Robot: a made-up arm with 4 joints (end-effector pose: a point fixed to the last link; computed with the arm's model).
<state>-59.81 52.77 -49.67 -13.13</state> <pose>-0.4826 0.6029 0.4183 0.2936 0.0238 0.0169 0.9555</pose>
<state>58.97 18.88 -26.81 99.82</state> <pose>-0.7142 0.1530 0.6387 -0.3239 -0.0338 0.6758 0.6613</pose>
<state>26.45 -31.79 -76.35 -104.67</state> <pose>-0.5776 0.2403 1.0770 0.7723 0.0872 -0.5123 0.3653</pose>
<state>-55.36 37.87 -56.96 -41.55</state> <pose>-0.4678 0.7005 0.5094 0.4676 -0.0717 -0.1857 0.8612</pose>
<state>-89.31 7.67 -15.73 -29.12</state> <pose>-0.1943 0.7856 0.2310 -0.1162 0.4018 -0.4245 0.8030</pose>
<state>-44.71 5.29 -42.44 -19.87</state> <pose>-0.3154 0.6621 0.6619 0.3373 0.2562 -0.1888 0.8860</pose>
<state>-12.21 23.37 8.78 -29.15</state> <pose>-0.5387 0.6494 0.2505 0.1218 -0.0445 -0.0706 0.9890</pose>
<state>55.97 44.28 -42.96 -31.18</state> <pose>-0.7393 0.3363 0.1294 0.7218 -0.4271 0.3950 0.3750</pose>
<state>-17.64 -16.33 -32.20 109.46</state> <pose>0.0177 0.6524 0.6757 -0.0593 0.7185 0.6230 0.3036</pose>
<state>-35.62 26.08 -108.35 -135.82</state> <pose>-0.4278 0.3928 1.0540 -0.7260 0.1540 0.6697 0.0253</pose>
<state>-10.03 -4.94 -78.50 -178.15</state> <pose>-0.1482 0.4697 1.0788 -0.4169 0.2682 0.8634 0.0936</pose>
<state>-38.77 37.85 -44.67 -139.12</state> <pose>-0.2860 0.9487 0.4966 0.5814 -0.5388 -0.5310 0.2994</pose>
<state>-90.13 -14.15 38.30 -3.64</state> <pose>-0.3166 0.6896 0.2274 -0.4119 0.8043 -0.2283 0.3624</pose>
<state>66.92 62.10 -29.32 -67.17</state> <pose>-0.7162 0.6086 0.2263 0.8365 -0.5038 0.2129 0.0325</pose>
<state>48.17 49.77 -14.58 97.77</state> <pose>-0.6829 0.3283 0.6005 -0.2955 -0.0789 0.4924 0.8148</pose>
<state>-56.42 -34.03 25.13 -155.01</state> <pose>-0.5981 0.7684 0.1106 -0.1736 -0.3660 -0.3864 0.8286</pose>
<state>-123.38 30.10 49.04 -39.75</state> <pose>-0.6873 0.4413 0.1330 -0.7116 0.4419 -0.1972 0.5095</pose>
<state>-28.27 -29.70 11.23 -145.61</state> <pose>-0.5294 0.8543 0.1896 0.0855 -0.4204 -0.4741 0.7689</pose>
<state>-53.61 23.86 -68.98 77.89</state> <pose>-0.0610 0.4275 0.7731 0.1261 0.5070 0.4754 0.7078</pose>
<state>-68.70 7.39 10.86 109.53</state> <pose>-0.0490 0.6278 -0.0462 0.1207 -0.9789 -0.1648 0.0039</pose>
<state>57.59 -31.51 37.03 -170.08</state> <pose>-0.5985 0.6662 -0.0104 0.6496 -0.6552 -0.2223 0.3151</pose>
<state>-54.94 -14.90 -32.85 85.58</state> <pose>0.1994 0.5938 0.4176 0.1394 0.8703 0.3093 0.3570</pose>
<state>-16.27 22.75 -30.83 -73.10</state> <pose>-0.5734 0.7706 0.4579 0.5535 -0.2536 -0.2508 0.7526</pose>
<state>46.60 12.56 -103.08 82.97</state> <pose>-0.4007 -0.3296 0.4420 0.1182 -0.3276 0.8770 0.3310</pose>
